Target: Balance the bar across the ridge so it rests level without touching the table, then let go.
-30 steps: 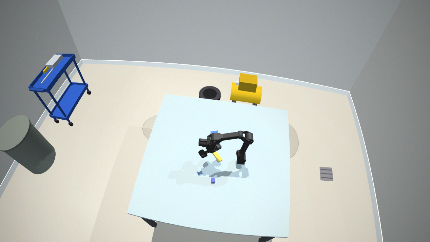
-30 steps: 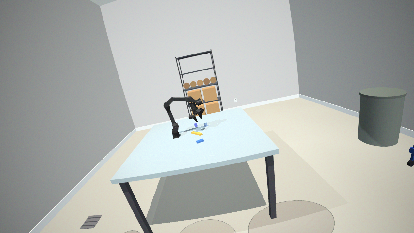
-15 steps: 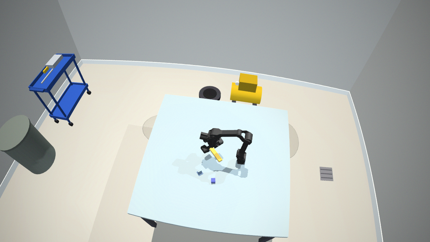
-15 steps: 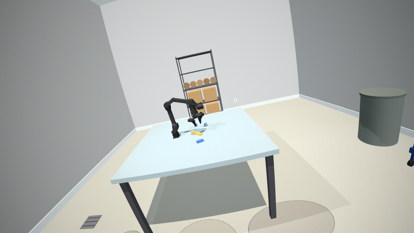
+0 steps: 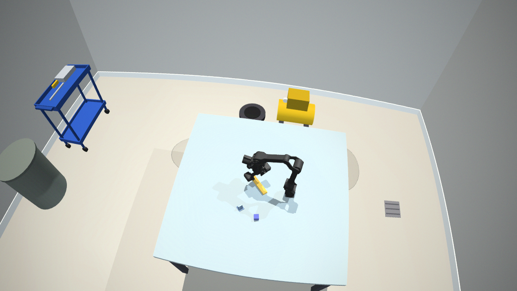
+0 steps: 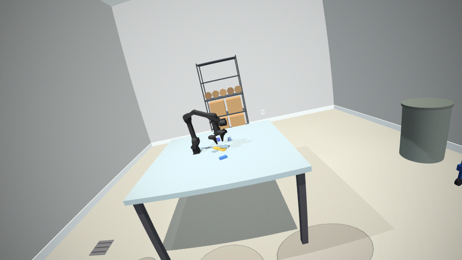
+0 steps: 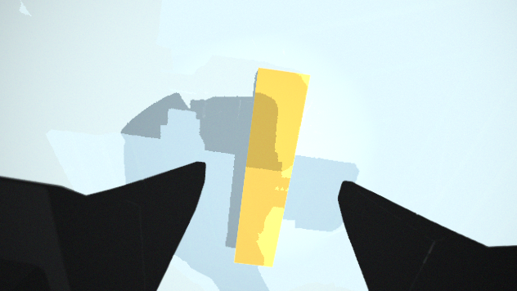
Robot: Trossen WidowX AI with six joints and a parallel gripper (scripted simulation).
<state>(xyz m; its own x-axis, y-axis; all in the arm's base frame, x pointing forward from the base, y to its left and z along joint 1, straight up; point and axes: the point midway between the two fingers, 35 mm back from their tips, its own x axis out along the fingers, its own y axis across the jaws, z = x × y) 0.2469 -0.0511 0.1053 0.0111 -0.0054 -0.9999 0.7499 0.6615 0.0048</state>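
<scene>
Right now my gripper tip is 60 mm above the yellow bar, 20 mm to the right of it and 20 mm past it. From my gripper tip the other things lie so: cube: 280 mm to the left, 50 mm below, 40 mm behind.
</scene>
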